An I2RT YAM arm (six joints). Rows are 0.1 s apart.
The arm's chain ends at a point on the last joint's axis. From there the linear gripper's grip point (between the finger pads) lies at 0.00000 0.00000 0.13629 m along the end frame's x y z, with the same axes.
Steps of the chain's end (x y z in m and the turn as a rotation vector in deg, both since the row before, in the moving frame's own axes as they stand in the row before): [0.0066, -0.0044, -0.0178, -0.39, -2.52, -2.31]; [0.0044, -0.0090, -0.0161, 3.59, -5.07, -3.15]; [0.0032, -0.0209, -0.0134, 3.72, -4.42, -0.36]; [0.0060, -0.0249, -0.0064, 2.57, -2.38, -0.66]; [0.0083, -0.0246, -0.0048, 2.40, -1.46, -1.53]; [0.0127, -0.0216, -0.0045, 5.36, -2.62, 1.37]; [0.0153, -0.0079, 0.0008, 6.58, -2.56, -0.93]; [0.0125, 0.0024, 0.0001, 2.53, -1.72, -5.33]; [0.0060, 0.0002, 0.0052, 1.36, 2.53, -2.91]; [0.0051, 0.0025, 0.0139, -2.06, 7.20, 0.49]
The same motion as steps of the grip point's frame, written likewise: [0.0006, -0.0034, -0.0179, -0.39, -2.52, -2.31]; [-0.0079, -0.0172, -0.0169, 3.59, -5.07, -3.15]; [-0.0073, -0.0297, -0.0141, 3.72, -4.42, -0.36]; [0.0003, -0.0310, -0.0067, 2.57, -2.38, -0.66]; [0.0048, -0.0303, -0.0050, 2.40, -1.46, -1.53]; [0.0066, -0.0344, -0.0052, 5.36, -2.62, 1.37]; [0.0091, -0.0235, -0.0002, 6.58, -2.56, -0.93]; [0.0081, -0.0034, -0.0001, 2.53, -1.72, -5.33]; [0.0119, -0.0032, 0.0050, 1.36, 2.53, -2.91]; [0.0222, 0.0075, 0.0127, -2.06, 7.20, 0.49]
